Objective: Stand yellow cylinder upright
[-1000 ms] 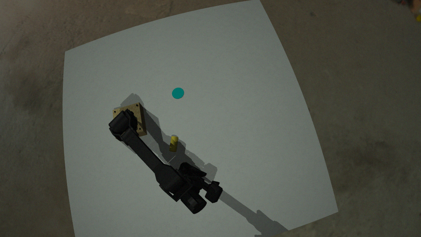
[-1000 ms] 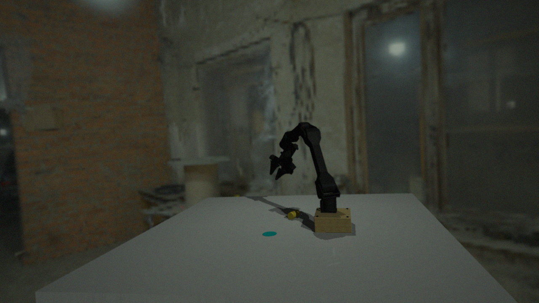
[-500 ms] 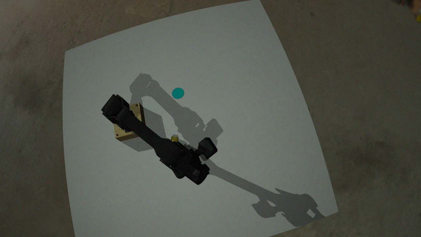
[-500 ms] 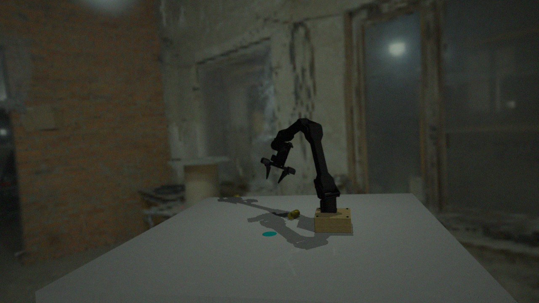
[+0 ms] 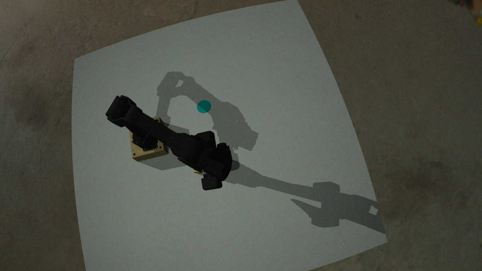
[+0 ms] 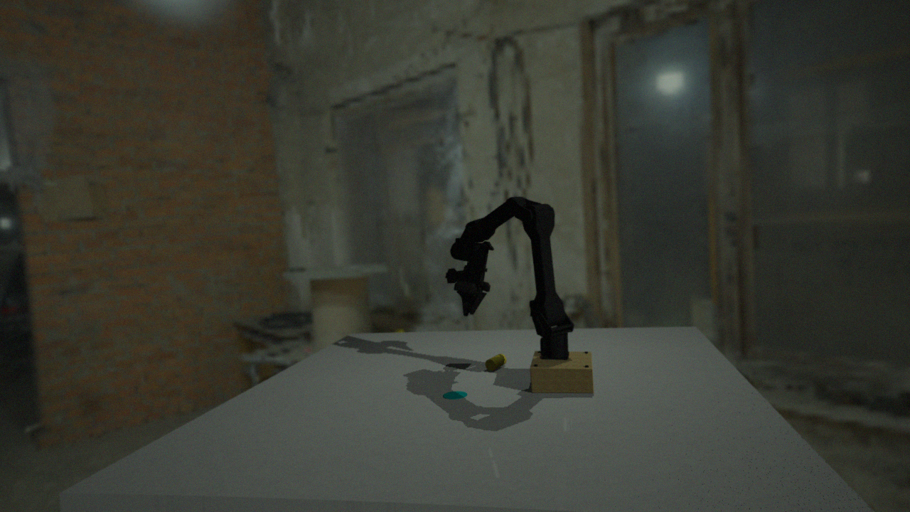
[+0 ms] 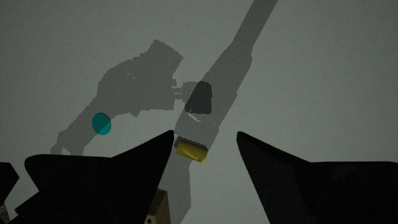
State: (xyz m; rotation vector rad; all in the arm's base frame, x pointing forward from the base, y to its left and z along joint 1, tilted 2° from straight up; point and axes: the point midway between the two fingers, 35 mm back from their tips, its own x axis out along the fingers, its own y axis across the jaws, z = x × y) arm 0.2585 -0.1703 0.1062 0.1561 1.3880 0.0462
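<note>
The yellow cylinder lies 8 cm behind my gripper tip, 4 cm to the left of it and 13 cm below it. Round my gripper tip: cyan circle (2 cm behind, 29 cm to the left, 15 cm below).
</note>
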